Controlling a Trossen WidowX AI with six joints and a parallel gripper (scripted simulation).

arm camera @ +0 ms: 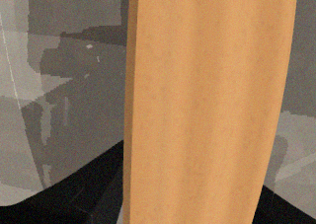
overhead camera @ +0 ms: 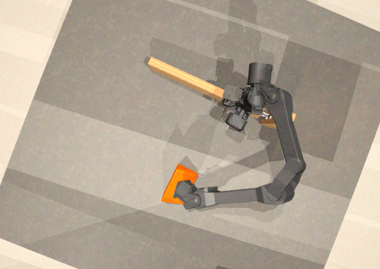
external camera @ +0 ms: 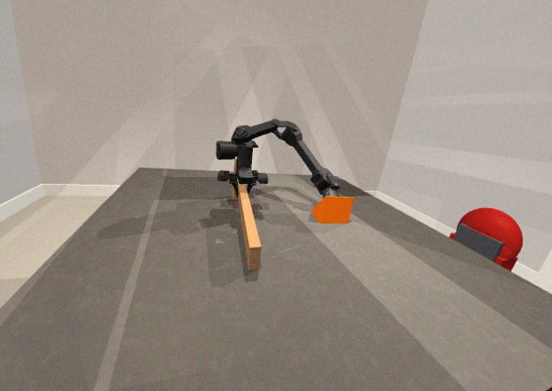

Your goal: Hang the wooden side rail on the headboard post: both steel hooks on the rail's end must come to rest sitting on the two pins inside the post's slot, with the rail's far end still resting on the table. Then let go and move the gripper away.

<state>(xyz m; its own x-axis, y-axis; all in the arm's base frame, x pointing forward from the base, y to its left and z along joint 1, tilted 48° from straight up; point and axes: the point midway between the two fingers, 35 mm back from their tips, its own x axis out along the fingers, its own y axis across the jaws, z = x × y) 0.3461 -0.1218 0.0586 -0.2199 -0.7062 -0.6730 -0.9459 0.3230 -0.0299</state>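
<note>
Now: gripper tip 120 mm to the left of the wooden headboard post, 40 mm below it and 20 mm past it.
</note>
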